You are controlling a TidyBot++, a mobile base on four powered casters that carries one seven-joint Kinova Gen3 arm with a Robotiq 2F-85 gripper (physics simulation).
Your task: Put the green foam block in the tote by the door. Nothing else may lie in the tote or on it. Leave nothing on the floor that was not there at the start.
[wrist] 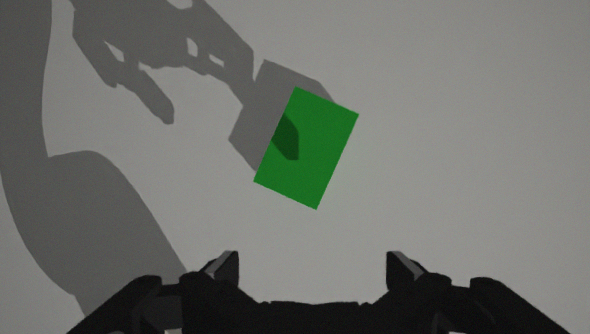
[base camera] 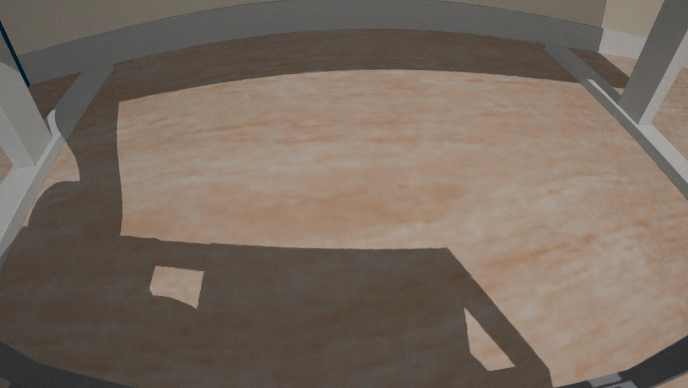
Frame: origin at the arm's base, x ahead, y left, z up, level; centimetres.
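Seen in the pictures: gripper, between the fingertips: point(wrist: 311, 268).
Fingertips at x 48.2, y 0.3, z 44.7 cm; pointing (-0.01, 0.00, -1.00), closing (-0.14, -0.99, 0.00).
A point is followed by its place in that frame.
The green foam block point(wrist: 312, 155) @[y -0.9, x 54.9, z 36.9 cm] rests on a pale grey surface point(wrist: 475, 150) @[y -17.9, x 53.0, z 32.4 cm] in the wrist view, turned at a slant. My gripper point(wrist: 311, 268) @[y 0.3, x 48.2, z 44.7 cm] is open and empty. In the wrist view its fingertips are at the bottom and the block lies beyond them, apart from both fingers. A small dark shadow falls on the block's left edge. The tote and the door do not show in either view.
In the base camera view, white table legs and foot bars point(base camera: 655, 75) @[y -65.8, x 66.4, z -25.4 cm] point(base camera: 20, 120) @[y 52.4, x 49.7, z -29.2 cm] stand at the left and right. A wall with a grey skirting board point(base camera: 350, 15) @[y -2.7, x 99.5, z -35.8 cm] runs across the back. Shadows of the arm fall on the pale surface.
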